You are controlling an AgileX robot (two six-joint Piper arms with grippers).
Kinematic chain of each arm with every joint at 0, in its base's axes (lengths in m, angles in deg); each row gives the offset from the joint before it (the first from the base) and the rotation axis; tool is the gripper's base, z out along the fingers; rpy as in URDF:
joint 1: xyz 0 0 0.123 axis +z
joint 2: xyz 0 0 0 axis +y
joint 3: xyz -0.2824 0 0.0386 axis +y
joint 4: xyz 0.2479 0 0.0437 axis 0.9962 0 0.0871
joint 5: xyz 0 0 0 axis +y
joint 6: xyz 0.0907 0 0.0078 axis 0.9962 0 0.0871
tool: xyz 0 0 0 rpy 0 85 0
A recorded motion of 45 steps. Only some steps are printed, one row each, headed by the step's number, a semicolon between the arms.
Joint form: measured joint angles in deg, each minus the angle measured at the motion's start. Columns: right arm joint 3, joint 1, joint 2, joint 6, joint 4, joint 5; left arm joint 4, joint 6, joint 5, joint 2, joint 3, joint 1.
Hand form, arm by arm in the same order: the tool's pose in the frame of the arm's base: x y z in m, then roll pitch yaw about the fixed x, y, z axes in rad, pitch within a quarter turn. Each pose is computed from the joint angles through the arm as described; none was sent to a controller.
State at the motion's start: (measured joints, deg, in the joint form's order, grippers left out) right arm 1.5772 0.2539 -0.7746 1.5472 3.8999 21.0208; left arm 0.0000 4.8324 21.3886 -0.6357 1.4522 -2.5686
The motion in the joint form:
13: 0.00 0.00 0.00 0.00 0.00 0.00; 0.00 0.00 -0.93 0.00 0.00 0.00
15: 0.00 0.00 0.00 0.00 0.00 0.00; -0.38 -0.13 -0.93 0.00 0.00 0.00
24: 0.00 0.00 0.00 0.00 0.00 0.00; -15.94 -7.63 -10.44 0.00 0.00 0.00
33: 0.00 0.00 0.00 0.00 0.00 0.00; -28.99 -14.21 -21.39 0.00 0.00 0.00
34: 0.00 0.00 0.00 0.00 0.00 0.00; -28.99 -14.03 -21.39 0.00 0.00 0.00
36: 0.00 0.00 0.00 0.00 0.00 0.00; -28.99 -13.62 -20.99 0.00 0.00 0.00
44: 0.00 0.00 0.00 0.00 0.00 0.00; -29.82 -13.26 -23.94 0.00 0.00 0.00
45: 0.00 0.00 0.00 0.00 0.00 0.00; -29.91 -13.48 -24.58 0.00 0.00 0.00
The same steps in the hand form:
13: 0.0527 0.0025 0.1716 2.8280 1.2625 2.8435; 0.0530 -0.0024 0.1730 2.8607 1.2748 2.8038
15: 0.0527 0.0025 0.1716 2.8280 1.2625 2.8435; 0.0530 -0.0026 0.1730 2.8898 1.2772 2.8318
24: 0.0527 0.0025 0.1716 2.8280 1.2625 2.8435; 0.0558 -0.0073 0.1884 -1.9031 1.2252 -1.9821
33: 0.0527 0.0025 0.1716 2.8280 1.2625 2.8435; 0.0564 -0.0026 0.2052 -1.4535 0.8978 -1.5237
34: 0.0527 0.0025 0.1716 2.8280 1.2625 2.8435; 0.0564 -0.0026 0.2052 -1.4530 0.9009 -1.5231
36: 0.0527 0.0025 0.1716 2.8280 1.2625 2.8435; 0.0565 -0.0029 0.2046 -1.4618 0.9088 -1.5329
44: 0.0527 0.0025 0.1716 2.8280 1.2625 2.8435; 0.0562 -0.0006 0.2087 -1.3921 0.8934 -1.4535
45: 0.0527 0.0025 0.1716 2.8280 1.2625 2.8435; 0.0561 -0.0001 0.2095 -1.3784 0.8860 -1.4378

